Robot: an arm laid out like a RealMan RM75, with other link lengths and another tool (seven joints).
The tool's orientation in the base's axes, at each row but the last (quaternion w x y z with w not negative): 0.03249, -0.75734, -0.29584, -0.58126; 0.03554, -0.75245, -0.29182, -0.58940; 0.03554, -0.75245, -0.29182, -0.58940; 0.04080, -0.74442, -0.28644, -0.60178; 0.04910, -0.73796, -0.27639, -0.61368; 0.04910, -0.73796, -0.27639, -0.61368; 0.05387, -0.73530, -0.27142, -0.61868; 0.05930, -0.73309, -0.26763, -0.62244; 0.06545, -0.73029, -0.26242, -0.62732; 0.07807, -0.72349, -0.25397, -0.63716; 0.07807, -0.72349, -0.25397, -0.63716
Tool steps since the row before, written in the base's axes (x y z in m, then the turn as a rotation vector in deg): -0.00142, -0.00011, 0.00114, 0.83, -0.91, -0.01; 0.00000, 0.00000, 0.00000, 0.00, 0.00, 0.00; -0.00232, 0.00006, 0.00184, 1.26, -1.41, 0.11; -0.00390, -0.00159, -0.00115, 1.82, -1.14, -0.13; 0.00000, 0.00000, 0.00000, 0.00, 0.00, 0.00; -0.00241, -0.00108, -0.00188, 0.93, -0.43, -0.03; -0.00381, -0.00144, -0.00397, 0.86, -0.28, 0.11; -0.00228, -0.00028, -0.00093, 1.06, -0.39, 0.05; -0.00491, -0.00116, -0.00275, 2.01, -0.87, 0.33; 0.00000, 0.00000, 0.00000, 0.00, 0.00, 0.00; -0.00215, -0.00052, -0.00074, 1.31, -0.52, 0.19
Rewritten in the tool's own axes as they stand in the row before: 0.00077, -0.00026, -0.00163, -0.26, 1.15, 0.36; 0.00000, 0.00000, 0.00000, 0.00, 0.00, 0.00; 0.00138, -0.00063, -0.00254, -0.29, 1.80, 0.50; -0.00209, -0.00086, -0.00373, -0.35, 1.78, 1.16; 0.00000, 0.00000, 0.00000, 0.00, 0.00, 0.00; -0.00236, -0.00072, -0.00211, -0.09, 0.79, 0.65; -0.00454, -0.00157, -0.00304, 0.09, 0.67, 0.62; -0.00115, -0.00105, -0.00192, 0.01, 0.84, 0.76; -0.00333, -0.00194, -0.00426, 0.20, 1.76, 1.34; 0.00000, 0.00000, 0.00000, 0.00, 0.00, 0.00; -0.00098, -0.00071, -0.00199, 0.12, 1.10, 0.90
